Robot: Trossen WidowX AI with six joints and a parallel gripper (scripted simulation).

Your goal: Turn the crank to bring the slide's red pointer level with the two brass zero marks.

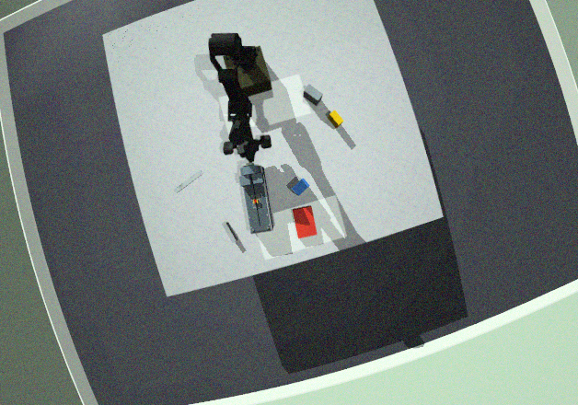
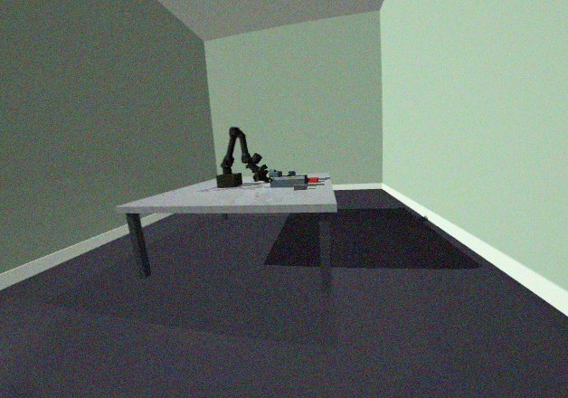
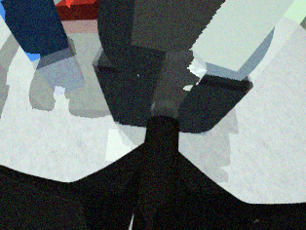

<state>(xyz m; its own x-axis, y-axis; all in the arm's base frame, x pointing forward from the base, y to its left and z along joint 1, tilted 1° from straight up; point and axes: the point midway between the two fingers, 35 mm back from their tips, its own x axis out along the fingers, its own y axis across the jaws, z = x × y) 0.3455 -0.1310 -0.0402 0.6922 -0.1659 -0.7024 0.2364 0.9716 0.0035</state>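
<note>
My gripper tip is 3 cm below the crank handle and 2 cm past it. The rest, counted from my gripper tip: red pointer: 16 cm ahead, 5 cm above, 4 cm to the right; then blue block: 18 cm ahead, 14 cm to the left, 1 cm above; then pale strip: 30 cm to the right, 3 cm below, 3 cm behind.
</note>
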